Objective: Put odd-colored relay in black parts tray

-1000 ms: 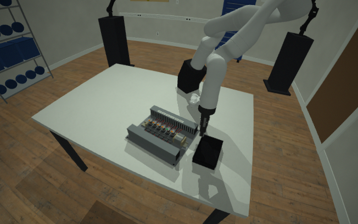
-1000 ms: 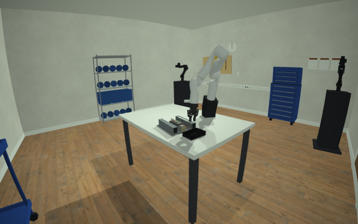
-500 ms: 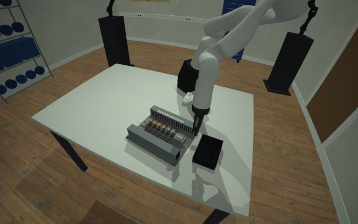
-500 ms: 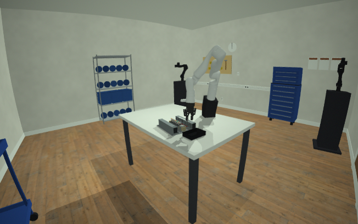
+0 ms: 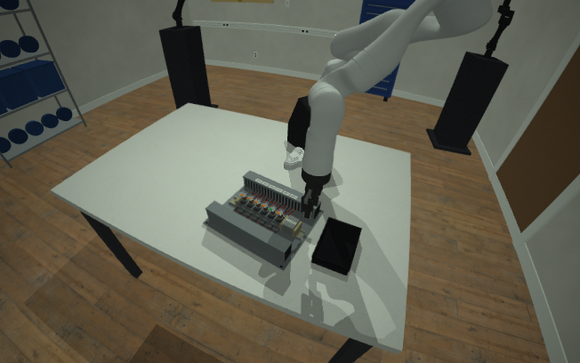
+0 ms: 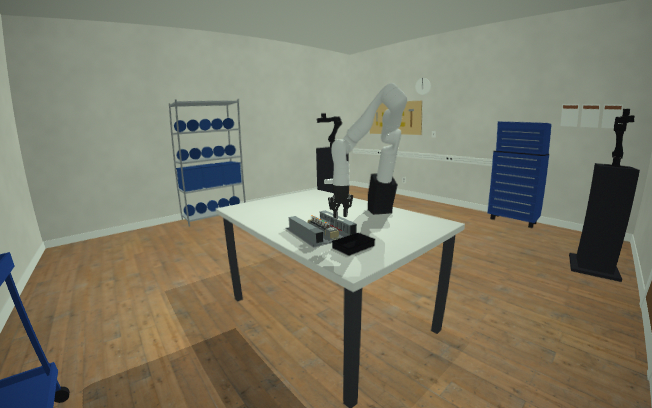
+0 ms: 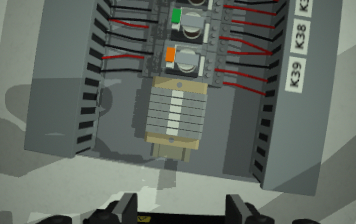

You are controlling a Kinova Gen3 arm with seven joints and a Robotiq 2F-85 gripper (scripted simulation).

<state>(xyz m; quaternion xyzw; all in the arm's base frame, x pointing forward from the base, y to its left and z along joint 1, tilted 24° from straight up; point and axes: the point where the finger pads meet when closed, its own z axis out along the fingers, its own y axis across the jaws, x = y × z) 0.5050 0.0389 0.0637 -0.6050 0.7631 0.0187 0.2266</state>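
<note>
My gripper is now 20 mm past the relay, 120 mm to the left of it and 80 mm above it. The rest, counted from my hand: grey relay panel 30 mm behind, 150 mm to the right, 100 mm below; then black parts tray 30 mm ahead, 100 mm to the left, 110 mm below.
</note>
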